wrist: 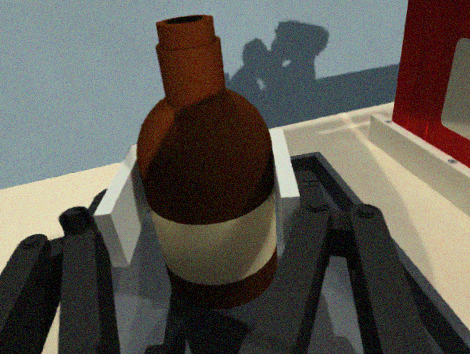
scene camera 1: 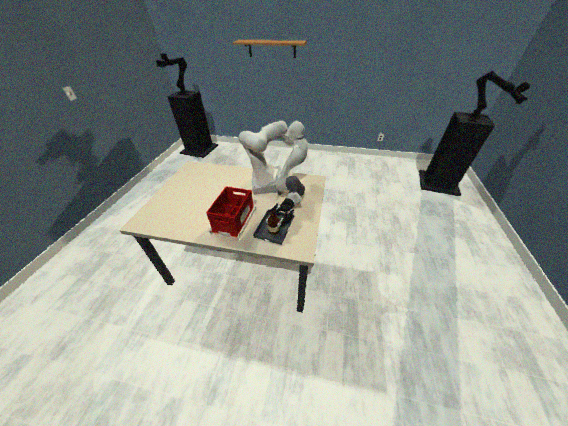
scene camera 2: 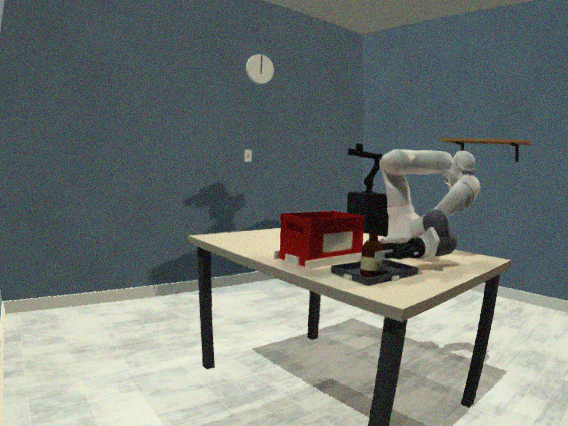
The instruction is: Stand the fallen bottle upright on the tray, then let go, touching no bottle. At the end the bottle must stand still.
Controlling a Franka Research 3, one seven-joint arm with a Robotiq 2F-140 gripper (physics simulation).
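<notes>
The brown bottle (scene camera 1: 273, 223) (scene camera 2: 370, 259) (wrist: 210, 165) with a cream label is upright, mouth up, over the dark tray (scene camera 1: 261, 233) (scene camera 2: 344, 271) (wrist: 336, 176). In scene camera 2 its base is down inside the tray's rim, at or very near the tray floor; the exact contact is hidden in the wrist view. My gripper (scene camera 1: 278, 216) (scene camera 2: 376, 254) (wrist: 209, 159) comes in low from the robot's side and is shut on the bottle, with one pale finger pad on each side of its body, around the label's upper edge and shoulder.
A red crate (scene camera 1: 222, 223) (scene camera 2: 296, 242) (wrist: 425, 90) stands beside the tray, with pale strips (scene camera 2: 330, 259) (wrist: 420, 157) along its base. The table's front edge (scene camera 1: 220, 245) lies close beyond the tray. The white arm (scene camera 1: 295, 152) (scene camera 2: 457, 197) reaches down behind the tray.
</notes>
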